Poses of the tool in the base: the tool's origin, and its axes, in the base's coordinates. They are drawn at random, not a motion.
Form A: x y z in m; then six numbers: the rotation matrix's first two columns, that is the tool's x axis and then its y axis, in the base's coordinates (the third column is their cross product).
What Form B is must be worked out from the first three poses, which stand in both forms.
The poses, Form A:
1: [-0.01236, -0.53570, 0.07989, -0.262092, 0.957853, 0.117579, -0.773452, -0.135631, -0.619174]
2: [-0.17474, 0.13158, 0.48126, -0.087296, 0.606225, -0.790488, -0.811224, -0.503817, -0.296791]
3: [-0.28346, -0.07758, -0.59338, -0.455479, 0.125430, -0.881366, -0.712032, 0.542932, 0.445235]
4: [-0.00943, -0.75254, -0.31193, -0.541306, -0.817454, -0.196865, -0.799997, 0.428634, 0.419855]
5: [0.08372, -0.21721, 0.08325, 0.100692, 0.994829, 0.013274, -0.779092, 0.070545, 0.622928]
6: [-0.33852, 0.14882, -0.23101, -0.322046, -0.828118, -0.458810, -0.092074, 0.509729, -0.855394]
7: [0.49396, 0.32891, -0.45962, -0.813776, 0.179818, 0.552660, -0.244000, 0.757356, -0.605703]
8: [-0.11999, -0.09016, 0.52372, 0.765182, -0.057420, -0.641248, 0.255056, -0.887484, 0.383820]
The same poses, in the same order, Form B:
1: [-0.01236, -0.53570, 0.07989, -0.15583, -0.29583, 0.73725, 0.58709]
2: [-0.17474, 0.13158, 0.48126, -0.46924, 0.10922, 0.72919, 0.48597]
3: [-0.28346, -0.07758, -0.59338, -0.19973, 0.73423, 0.43433, 0.48204]
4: [-0.00943, -0.75254, -0.31193, 0.47855, -0.84497, -0.23806, 0.01833]
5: [0.08372, -0.21721, 0.08325, 0.24899, 0.21661, 0.63461, 0.69882]
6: [-0.33852, 0.14882, -0.23101, -0.31962, 0.71975, -0.37812, 0.48664]
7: [0.49396, 0.32891, -0.45962, 0.01810, -0.88651, 0.34784, 0.30460]
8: [-0.11999, -0.09016, 0.52372, 0.91065, 0.05426, -0.33833, 0.23090]
